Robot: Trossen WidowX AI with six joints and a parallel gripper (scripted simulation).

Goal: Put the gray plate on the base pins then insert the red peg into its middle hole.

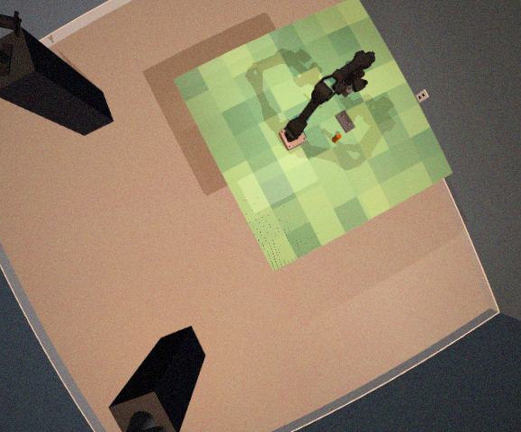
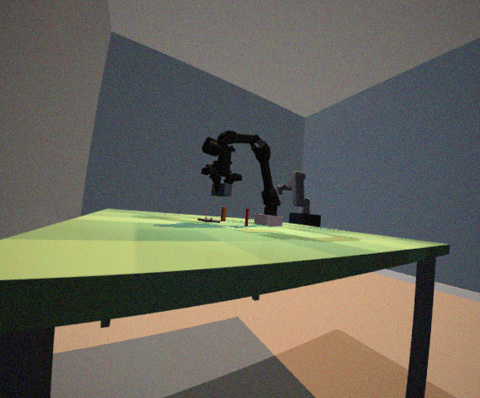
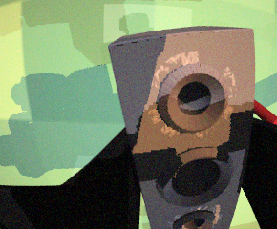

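Right now the gray base is 15 cm to the right of my gripper tip and 13 cm below it. Also, from my gripper tip: red peg (13 cm behind, 2 cm to the left, 9 cm below); then gray plate (3 cm above); then orange cylinder (11 cm behind, 23 cm to the right, 9 cm below).
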